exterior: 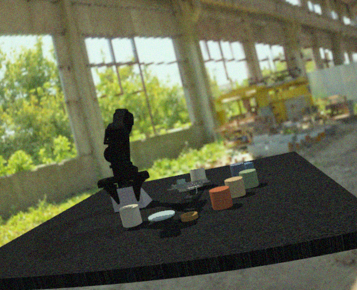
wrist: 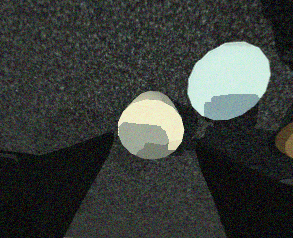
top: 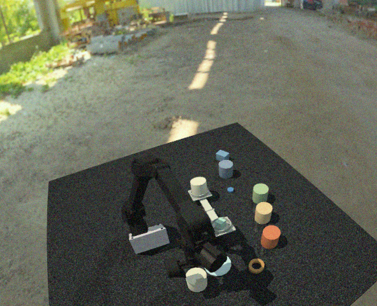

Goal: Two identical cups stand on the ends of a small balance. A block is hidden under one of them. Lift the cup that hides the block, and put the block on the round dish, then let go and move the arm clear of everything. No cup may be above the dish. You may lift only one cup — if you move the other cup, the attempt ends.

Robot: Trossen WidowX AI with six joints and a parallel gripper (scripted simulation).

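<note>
Now: the cream cup 40 mm below my gripper tip, 20 mm to the right of it and 10 mm behind it. From my gripper tip the other things lie so: round pale blue dish: 90 mm ahead, 80 mm below, 50 mm to the left; then block: 180 mm to the left, 150 mm ahead, 10 mm above; then small balance: 300 mm to the left, 150 mm ahead, 40 mm below.
</note>
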